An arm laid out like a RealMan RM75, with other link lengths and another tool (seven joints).
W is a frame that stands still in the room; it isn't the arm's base.
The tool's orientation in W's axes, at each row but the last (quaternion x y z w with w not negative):
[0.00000, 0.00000, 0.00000, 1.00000]
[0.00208, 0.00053, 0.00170, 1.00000]
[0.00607, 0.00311, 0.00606, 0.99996]
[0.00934, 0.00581, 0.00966, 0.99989]
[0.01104, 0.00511, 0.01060, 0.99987]
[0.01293, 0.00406, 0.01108, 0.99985]
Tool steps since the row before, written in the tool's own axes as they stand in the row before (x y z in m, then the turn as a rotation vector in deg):
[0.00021, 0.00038, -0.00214, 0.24, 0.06, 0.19]
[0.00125, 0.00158, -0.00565, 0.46, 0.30, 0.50]
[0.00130, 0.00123, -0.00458, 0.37, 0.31, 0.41]
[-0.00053, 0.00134, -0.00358, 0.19, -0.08, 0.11]
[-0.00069, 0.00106, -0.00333, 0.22, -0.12, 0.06]
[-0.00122, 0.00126, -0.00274, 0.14, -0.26, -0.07]
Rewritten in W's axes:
[0.00021, 0.00038, -0.00214, 0.24, 0.06, 0.19]
[0.00124, 0.00161, -0.00564, 0.46, 0.30, 0.50]
[0.00126, 0.00130, -0.00457, 0.37, 0.31, 0.41]
[-0.00060, 0.00140, -0.00355, 0.19, -0.08, 0.11]
[-0.00075, 0.00112, -0.00330, 0.22, -0.12, 0.06]
[-0.00127, 0.00130, -0.00270, 0.15, -0.25, -0.08]

